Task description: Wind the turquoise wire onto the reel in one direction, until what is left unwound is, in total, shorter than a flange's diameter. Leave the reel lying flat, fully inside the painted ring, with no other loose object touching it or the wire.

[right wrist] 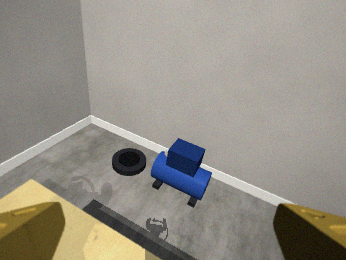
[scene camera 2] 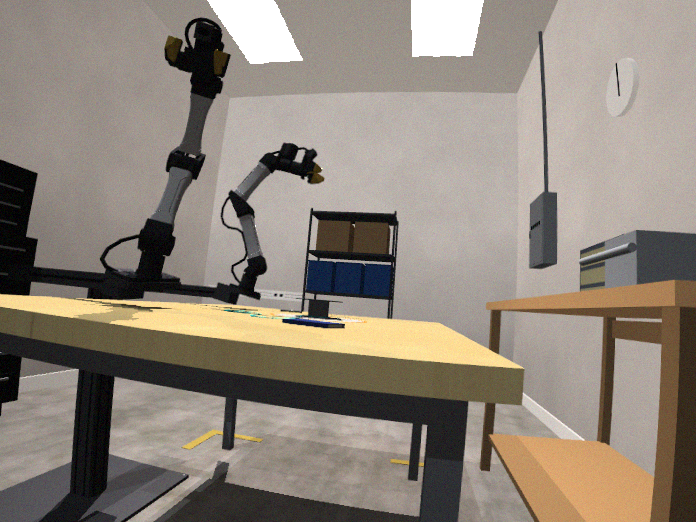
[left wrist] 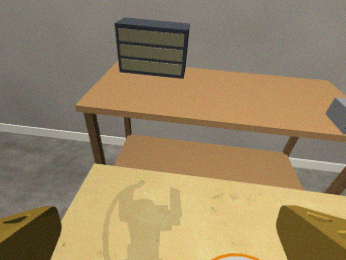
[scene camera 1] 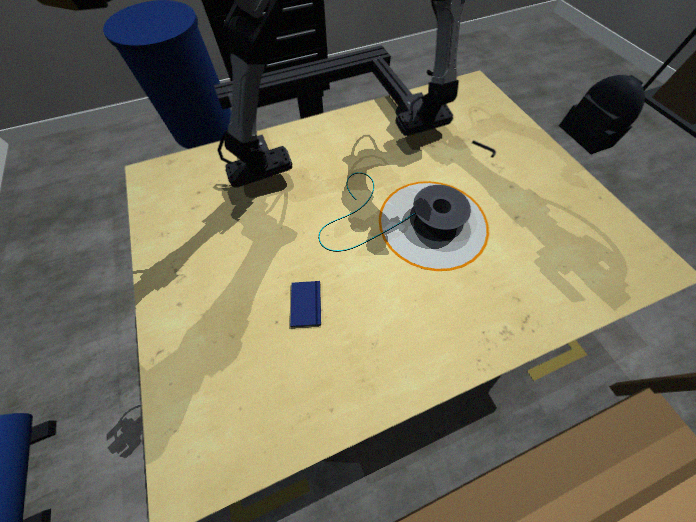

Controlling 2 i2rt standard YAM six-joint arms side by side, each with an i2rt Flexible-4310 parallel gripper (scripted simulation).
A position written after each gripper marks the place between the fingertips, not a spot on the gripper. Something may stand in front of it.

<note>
In view: the left gripper [left wrist: 169, 215], the right gripper [scene camera 2: 194, 46], a dark grey reel [scene camera 1: 442, 207] and a blue notebook [scene camera 1: 305, 296].
The right gripper shows as well in the right wrist view [right wrist: 169, 212]. The right wrist view misses the dark grey reel: it is out of frame. The left wrist view does not show the dark grey reel: it is out of frame.
</note>
